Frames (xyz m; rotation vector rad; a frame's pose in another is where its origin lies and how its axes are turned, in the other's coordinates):
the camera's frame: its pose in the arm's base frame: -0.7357 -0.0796 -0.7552 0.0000 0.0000 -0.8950
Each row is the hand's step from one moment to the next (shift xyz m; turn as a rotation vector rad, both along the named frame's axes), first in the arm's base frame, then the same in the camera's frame.
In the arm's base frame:
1: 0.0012 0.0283 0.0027 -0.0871 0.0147 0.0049
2: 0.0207 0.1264 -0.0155 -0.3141 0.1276 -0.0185
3: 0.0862 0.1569 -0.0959 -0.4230 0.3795 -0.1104
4: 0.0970 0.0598 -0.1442 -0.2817 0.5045 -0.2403
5: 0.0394 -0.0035 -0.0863 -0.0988 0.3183 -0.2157
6: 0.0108 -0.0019 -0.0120 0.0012 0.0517 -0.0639
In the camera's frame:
1: -0.0213 0.0186 0.0027 -0.0660 -0.0588 0.0049
2: -0.0857 0.0952 -0.0155 -0.2960 -0.1652 -0.0185
3: -0.0685 0.1654 -0.0959 -0.5607 -0.0926 -0.1104
4: 0.0140 0.1131 -0.1442 -0.5698 0.0958 -0.2403
5: 0.0274 0.0286 -0.0863 -0.3101 0.1220 -0.2157
6: 0.0082 0.0072 -0.0120 -0.0396 0.0333 -0.0639

